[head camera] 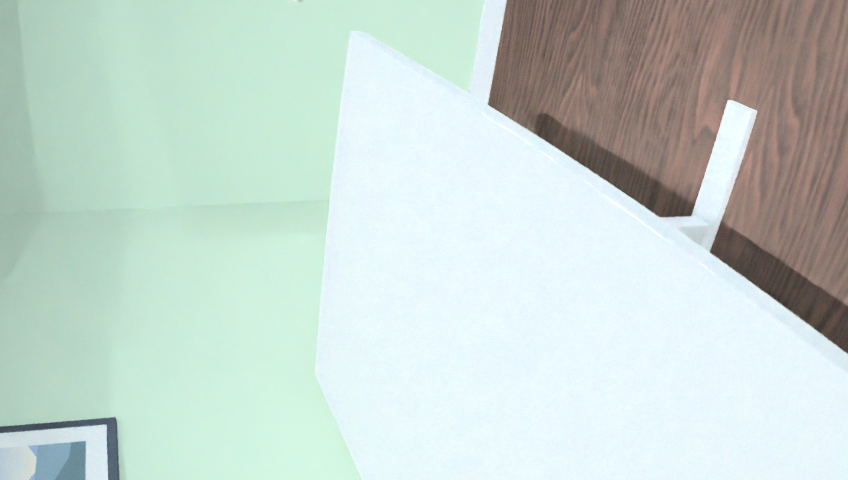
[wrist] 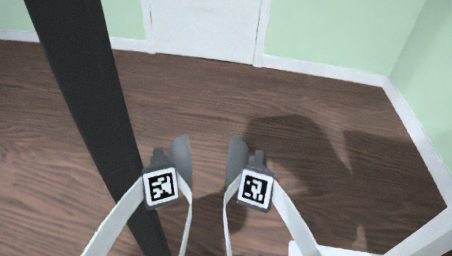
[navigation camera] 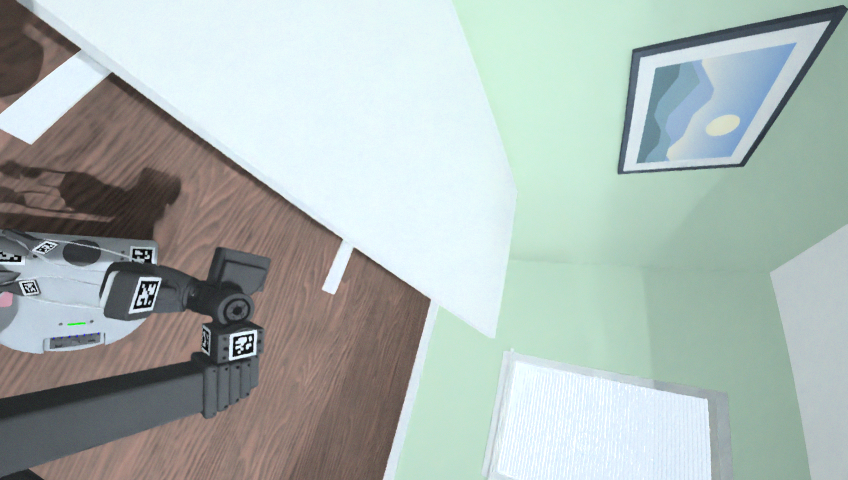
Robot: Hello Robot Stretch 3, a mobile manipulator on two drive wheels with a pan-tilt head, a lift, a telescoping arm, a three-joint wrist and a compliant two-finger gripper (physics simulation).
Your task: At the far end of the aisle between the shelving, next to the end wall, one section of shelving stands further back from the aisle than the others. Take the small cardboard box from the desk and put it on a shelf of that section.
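Pixels of known places: gripper, fingertip midpoint: [wrist: 209,153]; robot's base at its link origin: [navigation camera: 83,251].
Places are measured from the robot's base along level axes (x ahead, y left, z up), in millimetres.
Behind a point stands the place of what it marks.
The desk's white top [head camera: 505,309] @[x 136, y -588, z 950 mm] [navigation camera: 333,124] @[x 237, y -226, z 950 mm] fills much of the head view and the upper left of the navigation view. The small cardboard box and the shelving do not show in these frames. My gripper [wrist: 209,153] @[x 21, y 80, z 679 mm] is open, its two fingers moderately apart with wooden floor visible between them. In the navigation view the gripper is at the left edge, beside the desk and partly cut off, above my base.
White desk legs [head camera: 723,160] [navigation camera: 338,267] stand on the wooden floor [head camera: 624,71] @[x -320, y -1402, z 0 mm] [navigation camera: 309,368] @[x -608, y -873, z 0 mm] [wrist: 200,100] @[x 138, y 1089, z 0 mm]. A framed picture [head camera: 113,452] @[x 511, y -1245, z 1415 mm] [navigation camera: 684,107] @[x 594, y -1043, z 1580 mm] and a window [navigation camera: 601,422] @[x -943, y -1944, z 1453 mm] are on green walls. A white door [wrist: 205,30] @[x 242, y 1619, z 224 mm] and a dark post [wrist: 85,85] show in the wrist view.
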